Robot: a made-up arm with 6 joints.
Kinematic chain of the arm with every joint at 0, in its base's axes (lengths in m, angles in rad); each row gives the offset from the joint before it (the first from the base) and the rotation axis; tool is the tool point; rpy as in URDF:
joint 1: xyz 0 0 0.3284 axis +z
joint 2: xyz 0 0 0 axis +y
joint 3: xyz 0.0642 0 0.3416 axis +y
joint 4: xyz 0.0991 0 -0.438 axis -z
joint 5: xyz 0 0 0 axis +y
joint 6: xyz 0.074 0 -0.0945 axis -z
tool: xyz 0 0 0 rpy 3.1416 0 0
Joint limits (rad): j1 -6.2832..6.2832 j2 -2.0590..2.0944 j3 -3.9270..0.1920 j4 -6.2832..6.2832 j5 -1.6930..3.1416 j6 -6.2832..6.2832
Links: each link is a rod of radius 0.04 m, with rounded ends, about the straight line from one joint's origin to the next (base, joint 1, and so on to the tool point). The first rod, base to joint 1, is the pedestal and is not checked.
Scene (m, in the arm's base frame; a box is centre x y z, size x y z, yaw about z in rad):
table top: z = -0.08
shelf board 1: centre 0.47 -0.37 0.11 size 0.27 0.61 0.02 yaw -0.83
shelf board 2: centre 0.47 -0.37 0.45 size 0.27 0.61 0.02 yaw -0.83
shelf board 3: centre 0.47 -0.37 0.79 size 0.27 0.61 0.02 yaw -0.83
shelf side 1: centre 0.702 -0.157 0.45 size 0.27 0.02 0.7 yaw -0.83
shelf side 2: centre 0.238 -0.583 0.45 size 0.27 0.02 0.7 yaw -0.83
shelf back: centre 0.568 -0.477 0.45 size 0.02 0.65 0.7 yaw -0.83
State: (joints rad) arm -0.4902 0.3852 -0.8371 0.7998 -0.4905 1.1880
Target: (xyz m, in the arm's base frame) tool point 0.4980 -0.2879 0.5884
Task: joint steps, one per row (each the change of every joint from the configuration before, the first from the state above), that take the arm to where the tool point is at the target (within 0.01 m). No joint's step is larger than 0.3 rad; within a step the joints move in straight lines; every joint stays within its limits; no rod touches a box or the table.
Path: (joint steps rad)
1: 0.0898 -0.1367 0.2129 0.0303 -0.0733 0.0000
2: 0.0897 -0.1367 0.2129 0.0303 -0.0732 0.0000
3: 0.0898 -0.1367 0.2129 0.0302 -0.0733 0.0000
4: 0.0680 -0.2708 -0.1467 -0.0342 -0.0534 0.0000
5: 0.0679 -0.2708 -0.1468 -0.0342 -0.0533 0.0000
6: -0.1516 0.2837 -0.2797 -0.0294 0.1297 0.0000
7: -0.1516 0.2837 -0.2796 -0.0295 0.1297 0.0000

